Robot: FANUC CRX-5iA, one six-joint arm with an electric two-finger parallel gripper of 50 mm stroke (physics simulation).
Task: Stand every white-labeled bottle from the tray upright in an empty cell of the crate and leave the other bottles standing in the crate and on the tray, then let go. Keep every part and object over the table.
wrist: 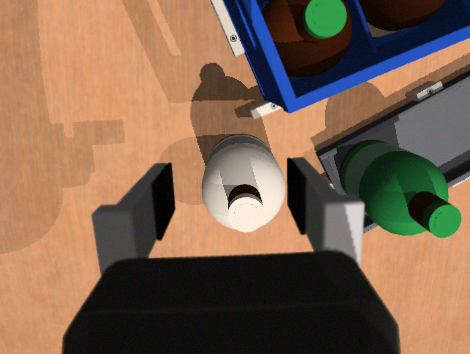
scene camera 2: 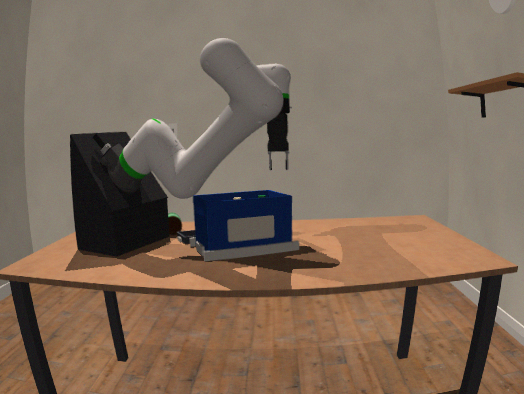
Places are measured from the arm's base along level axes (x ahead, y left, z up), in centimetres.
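Where they show: gripper, fingertip midpoint: [wrist: 230, 184] [scene camera 2: 278, 169]; arm's base at its link origin: [scene camera 2: 123, 176].
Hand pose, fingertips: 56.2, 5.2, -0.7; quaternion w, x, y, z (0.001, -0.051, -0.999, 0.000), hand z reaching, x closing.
Note:
Each offset is from my fingertips to the top centre of the thing, as dx, dy, dz. "spot": to the spot under its first point. Level surfaces: height alone.
A white bottle {-0.4, +4.7, -8.8} [wrist: 215, 185] with a white cap stands upright on the table, outside the tray. My gripper [scene camera 2: 278, 168] [wrist: 230, 184] is open and empty; its fingers hang high above the table, either side of that bottle in the wrist view. A green bottle {-14.7, +7.3, -8.3} [wrist: 400, 180] with a green cap and a paler band stands at the near end of the grey tray {spot: -21.9, +3.2, -23.7} [wrist: 430, 127]. The blue crate {-17.4, -7.8, -6.7} [scene camera 2: 210, 225] [wrist: 345, 83] holds a brown bottle {-7.1, -7.6, -8.0} [wrist: 310, 55] with a green cap in its corner cell and another brown bottle {spot: -14.4, -8.0, -12.5} [wrist: 405, 10] beside it. Labels of the crate bottles are hidden.
A light fixture strip {spot: -12.8, -24.9, -22.3} [scene camera 2: 250, 250] borders the crate's base. The black robot base [scene camera 2: 120, 215] stands at the left of the table {dz -24.3} [scene camera 2: 390, 250]. A round dark thing {-40.9, +17.5, -16.9} [scene camera 2: 174, 225] with a green edge shows between base and crate. A wall shelf [scene camera 2: 490, 84] is at right.

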